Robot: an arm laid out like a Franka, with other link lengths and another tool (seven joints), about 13 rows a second.
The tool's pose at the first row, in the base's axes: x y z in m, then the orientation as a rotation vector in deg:
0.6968, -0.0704, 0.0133, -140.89, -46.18, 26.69
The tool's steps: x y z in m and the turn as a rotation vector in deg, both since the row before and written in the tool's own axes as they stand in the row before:
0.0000, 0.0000, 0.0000, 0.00, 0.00, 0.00
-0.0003, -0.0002, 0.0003, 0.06, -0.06, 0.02
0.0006, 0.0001, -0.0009, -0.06, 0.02, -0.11
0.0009, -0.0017, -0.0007, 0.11, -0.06, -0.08
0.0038, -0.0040, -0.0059, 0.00, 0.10, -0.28
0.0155, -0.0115, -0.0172, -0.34, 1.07, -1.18
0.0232, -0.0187, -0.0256, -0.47, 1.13, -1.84
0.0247, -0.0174, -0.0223, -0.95, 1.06, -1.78
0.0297, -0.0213, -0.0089, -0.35, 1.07, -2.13
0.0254, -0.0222, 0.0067, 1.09, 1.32, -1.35
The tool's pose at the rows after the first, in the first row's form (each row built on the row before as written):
0.6968, -0.0704, 0.0133, -140.89, -46.18, 26.69
0.6963, -0.0703, 0.0132, -140.84, -46.16, 26.79
0.6972, -0.0703, 0.0138, -140.84, -46.31, 26.71
0.6974, -0.0688, 0.0152, -140.70, -46.38, 26.79
0.7012, -0.0658, 0.0216, -140.56, -46.67, 26.56
0.7157, -0.0543, 0.0396, -140.30, -47.78, 24.67
0.7359, -0.0362, 0.0680, -139.78, -49.68, 22.42
0.7553, -0.0169, 0.0938, -139.69, -51.72, 20.11
0.7697, 0.0133, 0.1110, -138.81, -53.92, 17.88
0.7733, 0.0470, 0.1168, -137.00, -54.53, 16.20

